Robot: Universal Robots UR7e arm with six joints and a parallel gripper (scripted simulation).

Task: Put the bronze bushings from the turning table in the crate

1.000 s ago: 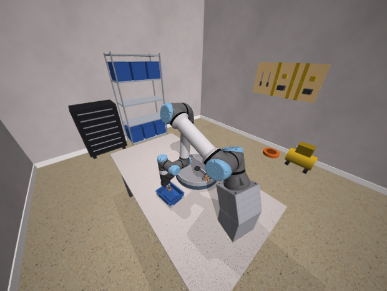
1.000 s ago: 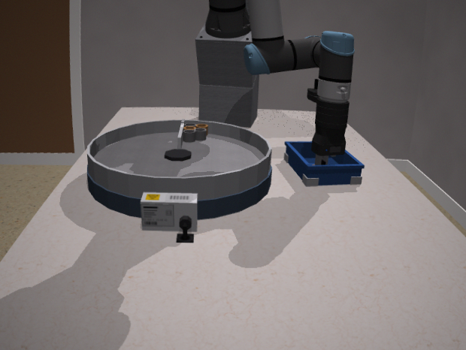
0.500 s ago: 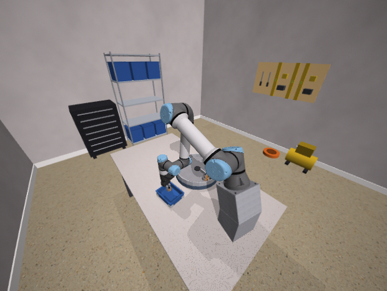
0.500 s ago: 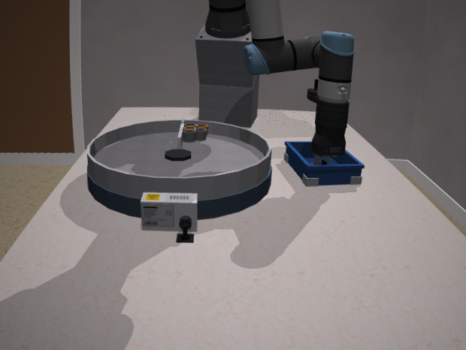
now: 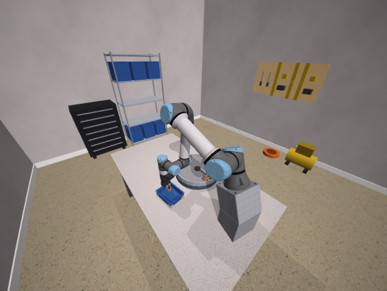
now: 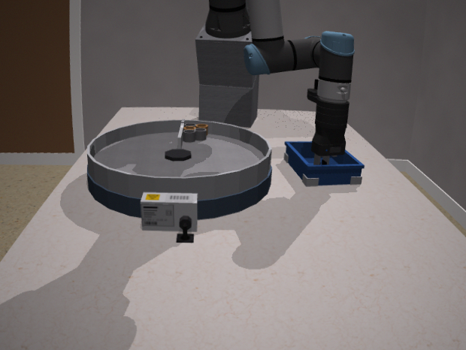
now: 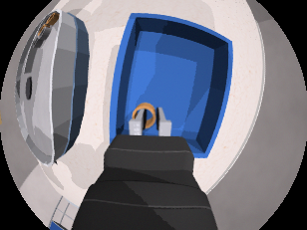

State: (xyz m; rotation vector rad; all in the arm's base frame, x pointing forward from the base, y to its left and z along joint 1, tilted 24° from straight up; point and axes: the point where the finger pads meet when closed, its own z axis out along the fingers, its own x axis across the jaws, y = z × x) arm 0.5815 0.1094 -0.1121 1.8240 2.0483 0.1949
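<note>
My gripper is now 5 cm past the blue crate and 3 cm to the right of it. From my hand the other things lie so: grey turning table: 5 cm behind, 34 cm to the right, 2 cm above.
</note>
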